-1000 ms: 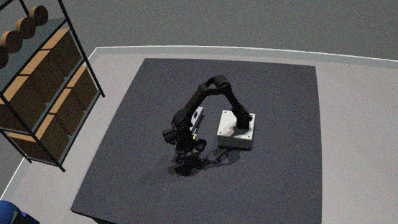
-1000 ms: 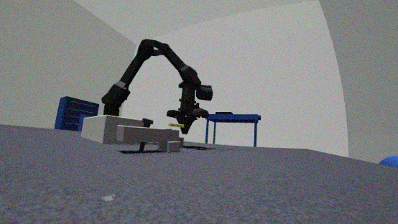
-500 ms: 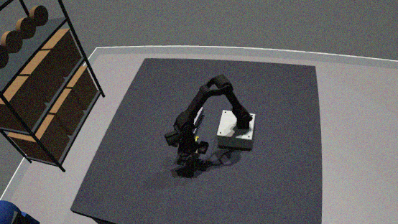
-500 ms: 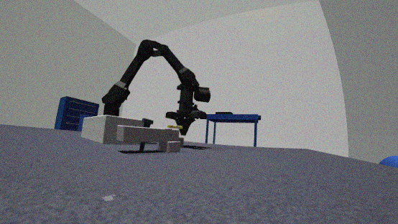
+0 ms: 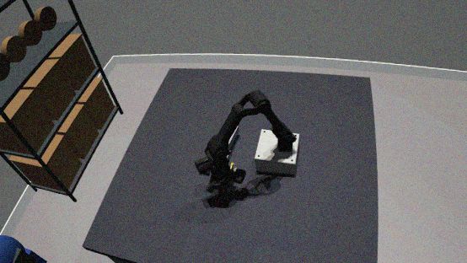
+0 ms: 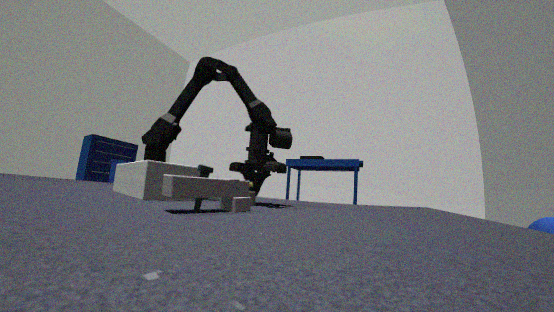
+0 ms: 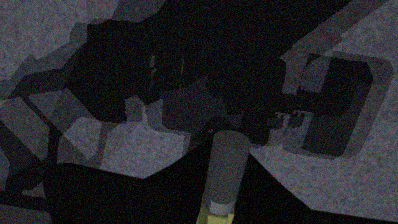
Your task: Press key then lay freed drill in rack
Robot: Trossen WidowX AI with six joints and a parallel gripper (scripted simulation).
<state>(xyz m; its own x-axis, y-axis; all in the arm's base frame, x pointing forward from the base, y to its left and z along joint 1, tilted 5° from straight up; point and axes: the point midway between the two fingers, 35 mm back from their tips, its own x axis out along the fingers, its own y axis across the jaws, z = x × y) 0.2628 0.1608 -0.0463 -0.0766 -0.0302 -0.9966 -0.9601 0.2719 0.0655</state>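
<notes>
Now: the drill 10 mm behind my gripper tip, 40 mm to the right of it and 30 mm above it. Also, from my gripper tip: black key: 250 mm to the right, 20 mm above; then tan block: 10 mm behind, 50 mm to the right, 10 mm below.
</notes>
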